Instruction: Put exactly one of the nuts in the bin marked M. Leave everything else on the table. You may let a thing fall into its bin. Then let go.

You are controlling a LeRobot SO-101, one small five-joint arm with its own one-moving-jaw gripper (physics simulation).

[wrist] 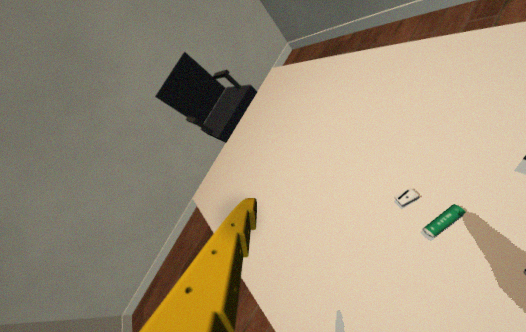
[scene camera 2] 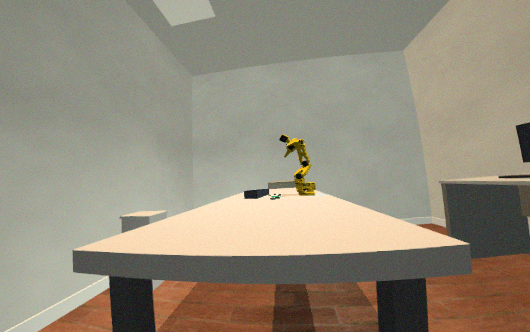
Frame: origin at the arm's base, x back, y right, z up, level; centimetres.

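Seen in the pictures: hand, its tool point: (wrist: 256, 209) (scene camera 2: 286, 146); arm's base, origin of its link: (scene camera 2: 303, 195).
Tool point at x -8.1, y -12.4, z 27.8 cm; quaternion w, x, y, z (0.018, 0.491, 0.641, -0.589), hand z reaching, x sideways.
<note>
Pixels of each thing's top centre, then the offset from my tool point to it. "spot": a spot on its surface instead. Level surfaces: height alone.
- dark bin, centre of its top: (scene camera 2: 257, 189) dx -20.4, dy +20.0, dz -23.1 cm
- green cylinder-like item, a spot on its surface: (wrist: 444, 220) spot: dx -8.0, dy +3.2, dz -26.4 cm
- small silvery sharpener-like item, centre of its top: (wrist: 406, 196) dx -9.3, dy -1.5, dz -26.6 cm
- table, height of its surface: dz -27.8 cm
My gripper (scene camera 2: 287, 154) is open and empty, held high above the far part of the table. In the wrist view one notched yellow jaw (wrist: 215, 265) shows, and the moving jaw is out of the picture. A dark bin (scene camera 2: 255, 194) stands on the far left part of the table in the scene view; its letter cannot be read. Small items (scene camera 2: 275, 196) lie just right of the bin, too small to tell whether nuts are among them. No nut can be made out in the wrist view.
A green cylinder-like item (wrist: 444, 220) lies beside a small silvery sharpener-like item (wrist: 407, 197) on the table (wrist: 350, 125). Parts of other things are cut off at the wrist view's right edge. A black chair (wrist: 227, 112) stands beyond the table edge. The yellow arm's base (scene camera 2: 305, 188) is right of the small items.
</note>
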